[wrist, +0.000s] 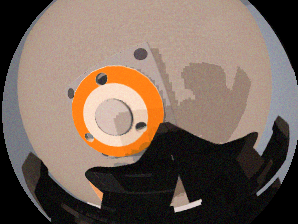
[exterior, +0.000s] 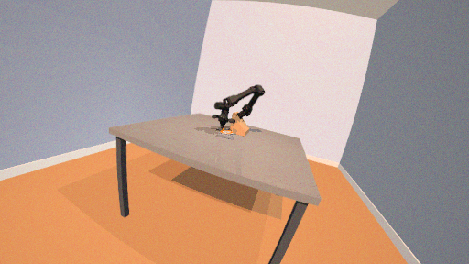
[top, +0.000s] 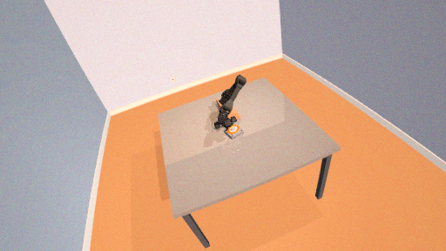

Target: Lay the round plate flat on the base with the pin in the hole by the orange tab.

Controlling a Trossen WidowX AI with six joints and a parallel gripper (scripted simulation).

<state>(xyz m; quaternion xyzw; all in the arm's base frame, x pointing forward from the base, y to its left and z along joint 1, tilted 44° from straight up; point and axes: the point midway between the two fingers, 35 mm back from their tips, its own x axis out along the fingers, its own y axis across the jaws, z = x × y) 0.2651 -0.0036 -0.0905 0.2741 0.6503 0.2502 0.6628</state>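
My gripper tip is 50 mm to the right of the grey base, 20 mm above it and 10 mm short of it.
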